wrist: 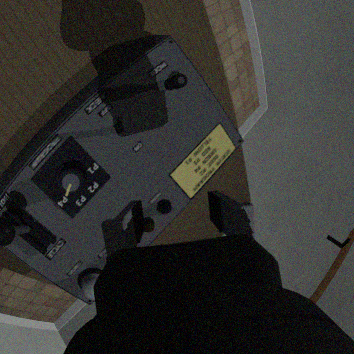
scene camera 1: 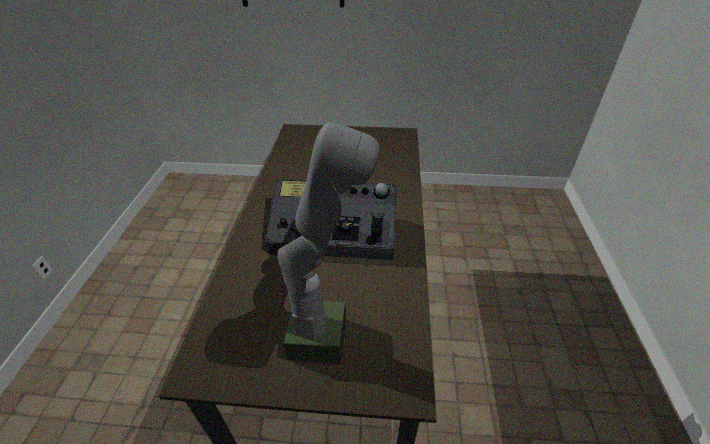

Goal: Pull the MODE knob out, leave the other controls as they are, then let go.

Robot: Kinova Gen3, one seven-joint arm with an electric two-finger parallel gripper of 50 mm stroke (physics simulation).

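Places are measured from the arm's base along level axes (x ahead, y left, z up), in millimetres.
Pixels of known places: gripper, fingertip midpoint: [wrist: 175, 209]; arm's base, origin of the base link: [scene camera 1: 311, 325].
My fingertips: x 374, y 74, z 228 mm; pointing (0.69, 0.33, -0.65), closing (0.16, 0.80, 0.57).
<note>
Ahead of a thing's pixels: the offset from my fingertips to its top centre. "pt": to the spot under its first point. Level surfaces: height alone.
The MODE knob @[dz -186, dx +24, dy +177 mm] [scene camera 1: 283, 223] [wrist: 176, 80] is a small dark round knob near one corner of the grey control panel @[dz -188 mm] [scene camera 1: 366, 206] [wrist: 150, 175]. In the wrist view it stands beside its small label, at the upper right of the panel. My gripper [wrist: 175, 209] is open and empty, its two dark fingers wide apart over the panel's edge near the yellow label. The knob lies well away from the fingers, farther up in the wrist view. In scene camera 1 the arm hides the gripper and part of the panel.
The panel also bears a program dial @[dz -193, dx +73, dy -58 mm] [scene camera 1: 346, 225] [wrist: 71, 182], a slotted lever control [scene camera 1: 376, 228] [wrist: 35, 235], a pale dome @[pt dz -128, dx +216, dy -164 mm] [scene camera 1: 381, 190] [wrist: 91, 282], small dark round parts and a yellow label @[pt dz -161, dx +185, dy +199 mm] [scene camera 1: 292, 188] [wrist: 202, 161]. The arm's green base [scene camera 1: 335, 324] stands on the table @[dz -324 mm] [scene camera 1: 387, 303].
</note>
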